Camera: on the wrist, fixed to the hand. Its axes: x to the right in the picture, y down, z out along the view.
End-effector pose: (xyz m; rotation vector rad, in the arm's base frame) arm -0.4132 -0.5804 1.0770 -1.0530 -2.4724 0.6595
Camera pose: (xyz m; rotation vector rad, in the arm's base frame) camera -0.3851 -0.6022 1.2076 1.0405 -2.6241 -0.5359
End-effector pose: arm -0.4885 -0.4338 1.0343 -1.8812 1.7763 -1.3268
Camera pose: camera -0.5233 -0.3583 1.1411 2.3247 -0.0930 0.4510
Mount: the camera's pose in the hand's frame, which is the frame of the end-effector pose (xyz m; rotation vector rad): -0.0147 -0.0692 -0.1154 -0.5866 -0.1504 -1.6391
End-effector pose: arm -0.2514 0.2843 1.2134 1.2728 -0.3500 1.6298
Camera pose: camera -0.2602 0.3916 1.1313 0.7327 0.1621 0.0037
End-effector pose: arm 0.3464 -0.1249 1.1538 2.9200 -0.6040 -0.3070
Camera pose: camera 0.3854 -0.0447 1.2556 2.0665 1.6444 -0.6485
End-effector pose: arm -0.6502 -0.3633 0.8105 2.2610 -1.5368 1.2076
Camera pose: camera -0.6557 -0.2599 0.8976 2.0805 0.2531 0.0532
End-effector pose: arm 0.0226 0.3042 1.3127 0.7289 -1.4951 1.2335
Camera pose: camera 0.1265 0.3909 1.3162 1.1953 -0.7621 -0.4791
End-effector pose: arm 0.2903 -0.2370 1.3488 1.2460 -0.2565 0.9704
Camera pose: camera 0.2948 -0.1425 1.2520 0.6024 0.3522 -0.5972
